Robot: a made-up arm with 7 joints. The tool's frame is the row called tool. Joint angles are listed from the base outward. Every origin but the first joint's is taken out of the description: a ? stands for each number. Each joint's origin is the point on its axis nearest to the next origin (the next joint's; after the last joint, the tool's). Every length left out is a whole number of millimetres.
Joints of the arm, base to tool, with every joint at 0 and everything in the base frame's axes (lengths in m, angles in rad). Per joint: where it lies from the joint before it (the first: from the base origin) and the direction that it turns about. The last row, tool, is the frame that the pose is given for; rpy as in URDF.
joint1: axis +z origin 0 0 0.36
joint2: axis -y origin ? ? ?
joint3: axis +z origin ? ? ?
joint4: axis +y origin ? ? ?
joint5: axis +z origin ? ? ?
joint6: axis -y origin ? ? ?
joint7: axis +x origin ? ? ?
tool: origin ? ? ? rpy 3.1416 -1.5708 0
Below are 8 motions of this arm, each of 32 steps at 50 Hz.
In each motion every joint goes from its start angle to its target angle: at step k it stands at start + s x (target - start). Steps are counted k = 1, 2, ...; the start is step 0. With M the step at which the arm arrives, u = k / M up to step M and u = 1 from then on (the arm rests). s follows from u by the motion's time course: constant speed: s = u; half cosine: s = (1 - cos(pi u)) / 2; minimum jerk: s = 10 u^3 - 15 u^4 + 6 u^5.
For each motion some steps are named. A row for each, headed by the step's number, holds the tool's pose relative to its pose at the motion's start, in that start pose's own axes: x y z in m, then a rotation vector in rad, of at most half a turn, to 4 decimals.
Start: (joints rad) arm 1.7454 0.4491 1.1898 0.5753 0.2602 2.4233 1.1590
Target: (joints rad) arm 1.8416 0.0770 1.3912 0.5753 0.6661 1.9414 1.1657
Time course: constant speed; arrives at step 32
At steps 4, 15, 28, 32:
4: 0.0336 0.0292 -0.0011 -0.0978 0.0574 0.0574
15: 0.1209 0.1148 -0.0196 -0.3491 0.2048 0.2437
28: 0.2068 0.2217 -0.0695 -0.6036 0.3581 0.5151
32: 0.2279 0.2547 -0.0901 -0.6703 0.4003 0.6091

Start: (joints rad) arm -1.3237 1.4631 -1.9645 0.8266 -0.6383 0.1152 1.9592
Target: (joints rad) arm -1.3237 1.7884 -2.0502 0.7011 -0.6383 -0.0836 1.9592
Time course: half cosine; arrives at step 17
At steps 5, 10, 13, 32:
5: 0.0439 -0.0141 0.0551 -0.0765 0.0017 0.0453
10: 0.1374 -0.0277 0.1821 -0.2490 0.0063 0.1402
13: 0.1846 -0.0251 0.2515 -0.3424 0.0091 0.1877
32: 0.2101 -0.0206 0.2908 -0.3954 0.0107 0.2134

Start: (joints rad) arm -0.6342 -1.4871 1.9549 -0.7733 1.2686 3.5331 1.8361
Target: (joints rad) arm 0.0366 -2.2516 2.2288 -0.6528 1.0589 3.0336 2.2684
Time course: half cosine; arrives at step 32
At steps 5, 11, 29, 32:
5: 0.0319 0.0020 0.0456 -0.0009 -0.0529 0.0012
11: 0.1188 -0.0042 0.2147 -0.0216 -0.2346 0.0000
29: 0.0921 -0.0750 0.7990 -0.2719 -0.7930 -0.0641
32: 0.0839 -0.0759 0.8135 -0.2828 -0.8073 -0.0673

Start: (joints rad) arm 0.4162 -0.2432 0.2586 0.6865 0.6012 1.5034 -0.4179
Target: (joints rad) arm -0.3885 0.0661 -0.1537 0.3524 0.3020 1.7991 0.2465
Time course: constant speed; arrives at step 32
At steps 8, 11, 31, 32:
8: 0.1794 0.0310 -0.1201 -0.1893 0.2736 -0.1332
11: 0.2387 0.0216 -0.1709 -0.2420 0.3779 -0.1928
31: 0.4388 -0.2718 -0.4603 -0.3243 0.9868 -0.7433
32: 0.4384 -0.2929 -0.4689 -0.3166 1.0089 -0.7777

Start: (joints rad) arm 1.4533 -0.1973 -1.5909 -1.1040 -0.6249 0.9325 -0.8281
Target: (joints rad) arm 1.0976 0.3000 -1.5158 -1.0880 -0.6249 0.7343 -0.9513
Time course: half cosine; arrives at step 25
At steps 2, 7, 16, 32:
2: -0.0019 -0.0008 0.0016 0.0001 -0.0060 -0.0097
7: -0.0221 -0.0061 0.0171 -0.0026 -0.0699 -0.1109
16: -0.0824 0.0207 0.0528 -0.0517 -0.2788 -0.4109
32: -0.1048 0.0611 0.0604 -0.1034 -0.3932 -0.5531

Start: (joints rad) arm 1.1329 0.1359 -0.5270 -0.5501 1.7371 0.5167 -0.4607
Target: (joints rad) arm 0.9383 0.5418 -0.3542 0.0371 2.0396 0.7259 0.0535
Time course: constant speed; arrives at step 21
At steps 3, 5, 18, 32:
3: 0.0181 0.0062 -0.0175 -0.0126 0.0552 0.1112
5: 0.0292 0.0086 -0.0282 -0.0173 0.0931 0.1853
18: 0.0773 -0.0075 -0.0736 0.0222 0.3411 0.6694
32: 0.0817 -0.0178 -0.0772 0.0469 0.3949 0.7823

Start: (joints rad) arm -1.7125 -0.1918 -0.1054 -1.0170 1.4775 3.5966 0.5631
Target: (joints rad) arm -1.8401 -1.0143 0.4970 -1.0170 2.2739 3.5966 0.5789
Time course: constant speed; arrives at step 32
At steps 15, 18, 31, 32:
15: 0.2306 0.0118 0.0658 -0.0756 0.3395 -0.5217
18: 0.2703 0.0077 0.0872 -0.0687 0.4227 -0.6076
31: 0.4154 -0.0286 0.2120 0.0373 0.8262 -0.8746
32: 0.4247 -0.0327 0.2237 0.0500 0.8593 -0.8869

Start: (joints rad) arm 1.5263 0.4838 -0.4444 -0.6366 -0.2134 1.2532 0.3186
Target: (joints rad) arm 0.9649 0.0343 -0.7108 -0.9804 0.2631 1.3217 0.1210
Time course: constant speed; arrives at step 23
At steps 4, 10, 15, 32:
4: -0.0346 -0.0986 -0.0140 0.1440 0.0020 -0.0553
10: -0.1021 -0.2324 -0.0535 0.3640 -0.0100 -0.1320
15: -0.1711 -0.3268 -0.1014 0.5489 -0.0359 -0.1896
32: -0.2999 -0.4376 -0.2003 0.8412 -0.1131 -0.2687

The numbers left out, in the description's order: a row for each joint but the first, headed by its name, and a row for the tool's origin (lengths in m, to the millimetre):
joint2: 0 -0.055 0
joint3: 0 0 0.455
joint4: 0.026 0.069 0
joint5: -0.024 0 0.489
joint6: 0 -0.152 0
joint7: 0.023 0 0.168
tool: 0 0 0

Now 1 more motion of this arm.
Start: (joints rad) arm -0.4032 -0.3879 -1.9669 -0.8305 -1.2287 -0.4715 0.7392
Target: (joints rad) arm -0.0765 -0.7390 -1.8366 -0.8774 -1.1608 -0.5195 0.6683
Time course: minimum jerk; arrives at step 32
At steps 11, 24, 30, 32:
11: 0.0336 0.0332 -0.0139 0.0985 -0.1091 -0.0076
24: 0.1415 0.1476 -0.0259 0.4102 -0.4078 -0.0172
30: 0.1579 0.1667 -0.0238 0.4597 -0.4489 -0.0168
32: 0.1583 0.1671 -0.0238 0.4608 -0.4497 -0.0168

